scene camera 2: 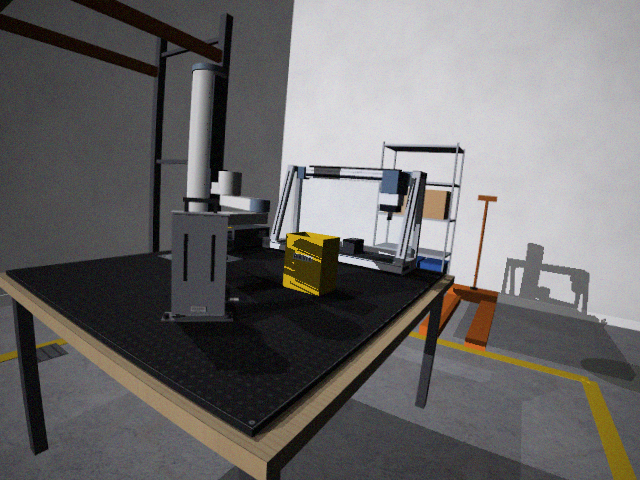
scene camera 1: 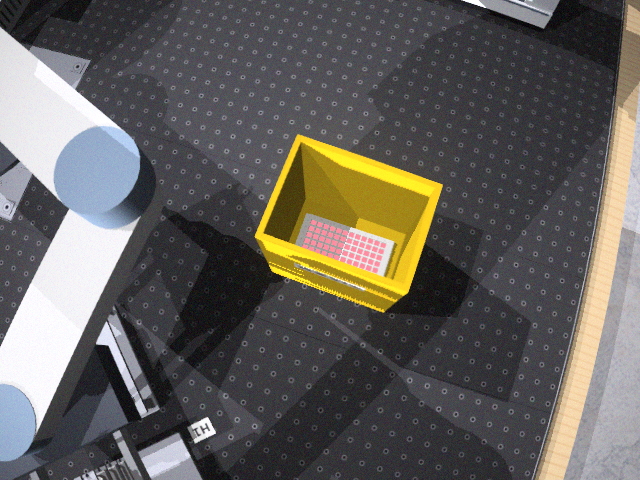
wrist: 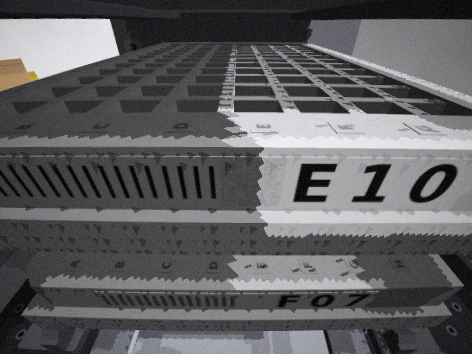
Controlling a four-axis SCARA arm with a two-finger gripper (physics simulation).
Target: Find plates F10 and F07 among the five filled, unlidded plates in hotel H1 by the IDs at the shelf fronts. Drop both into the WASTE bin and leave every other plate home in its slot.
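Frame: origin at the arm's base, x ahead, y left, z up, level; millimetres.
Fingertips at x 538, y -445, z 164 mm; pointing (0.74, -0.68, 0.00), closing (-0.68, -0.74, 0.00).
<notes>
Pixels of each thing's top centre, then the offset from my fingertips to it. "spot": a spot on its surface instead.
- Plate F07, centre of its top: (wrist: 236,134) 17 mm back, 16 mm left, 3 mm up
- Plate E10, centre of its top: (wrist: 232,56) 16 mm back, 17 mm left, 31 mm up
- Hotel H1, a spot on its surface: (scene camera 1: 165,457) spot: 23 mm back, 75 mm left, 143 mm down
- yellow WASTE bin, centre of its top: (scene camera 1: 350,209) (scene camera 2: 313,235) 109 mm ahead, 419 mm left, 49 mm up
- plate with pink wells, centre of its top: (scene camera 1: 340,255) 108 mm ahead, 410 mm left, 131 mm down
- stand's edge, a spot on its surface: (scene camera 1: 126,369) spot: 97 mm back, 173 mm left, 91 mm down
Plate F07 (wrist: 260,301) is low in the wrist view, its ID front facing me. Plate E10 (wrist: 240,182) is directly above it, very close to the camera, and fills the view's width. My gripper reaches in under E10 at the level of F07 and is shut on plate F07; E10 covers the fingers and the contact. Hotel H1 (scene camera 1: 165,457) shows partly at the bottom of scene camera 1, by its H1 tag (scene camera 1: 201,429). The yellow WASTE bin (scene camera 1: 279,253) (scene camera 2: 310,268) stands upright. A plate with pink wells (scene camera 1: 361,250) lies inside it; its ID is not visible.
The arm (scene camera 1: 56,294) (scene camera 2: 242,204) is folded on the bin's left in scene camera 1. Part of a stand's edge (scene camera 1: 126,369) shows beneath it. A gantry machine (scene camera 2: 413,222) stands behind the bin. The table's wooden edge (scene camera 1: 589,310) runs along the right.
</notes>
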